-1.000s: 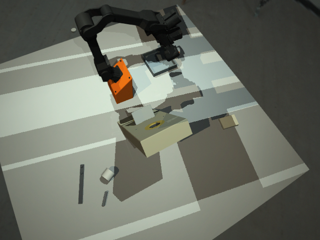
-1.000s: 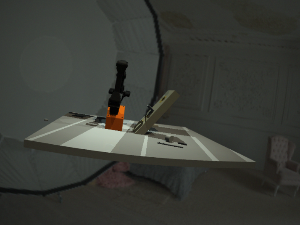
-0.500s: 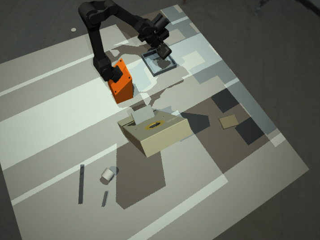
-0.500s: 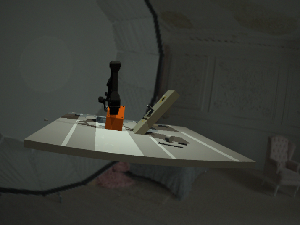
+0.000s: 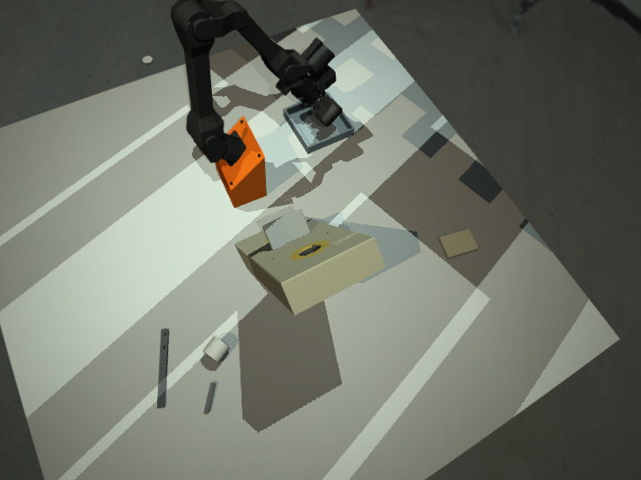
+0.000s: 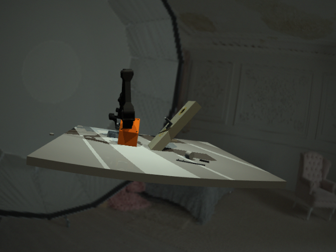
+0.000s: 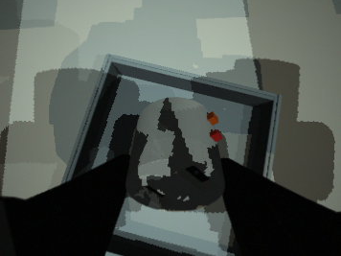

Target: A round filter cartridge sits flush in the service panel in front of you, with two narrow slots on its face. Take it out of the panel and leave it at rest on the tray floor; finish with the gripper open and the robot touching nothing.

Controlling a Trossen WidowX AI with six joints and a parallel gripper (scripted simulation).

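My gripper tip is now right at the round filter cartridge. Round my gripper tip: beige card (500 mm ahead, 130 mm to the left, 80 mm below); then grey square tray (80 mm below).
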